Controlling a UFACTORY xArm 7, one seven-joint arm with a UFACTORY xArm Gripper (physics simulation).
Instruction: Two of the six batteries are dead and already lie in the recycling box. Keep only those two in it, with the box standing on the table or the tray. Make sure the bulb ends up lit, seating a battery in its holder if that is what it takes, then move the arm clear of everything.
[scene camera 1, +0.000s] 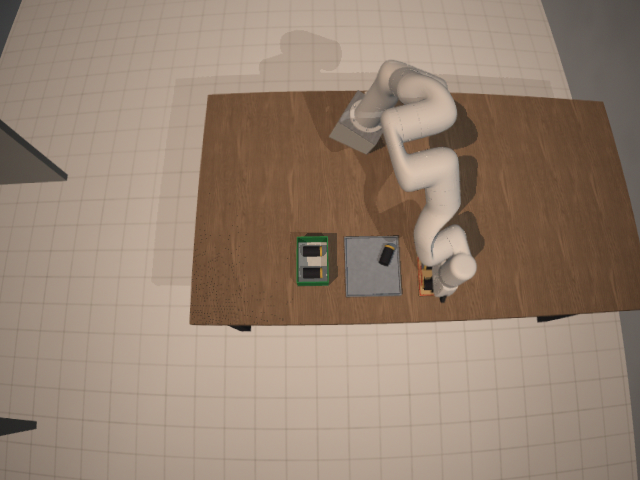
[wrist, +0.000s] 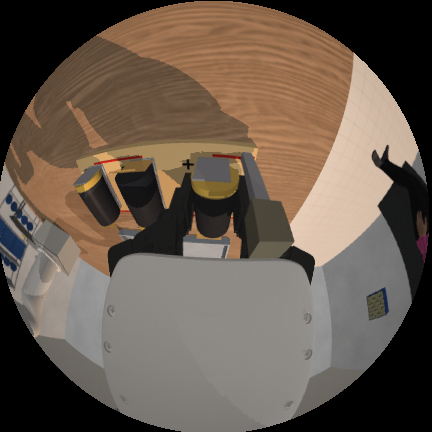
Note:
In view: my gripper (wrist: 214, 186), a holder board (wrist: 268, 234), a grey tray (scene camera 1: 364, 276), a battery (wrist: 213, 201), a battery (wrist: 95, 193) and a battery (wrist: 139, 189).
The grey tray also shows in the wrist view (wrist: 200, 247).

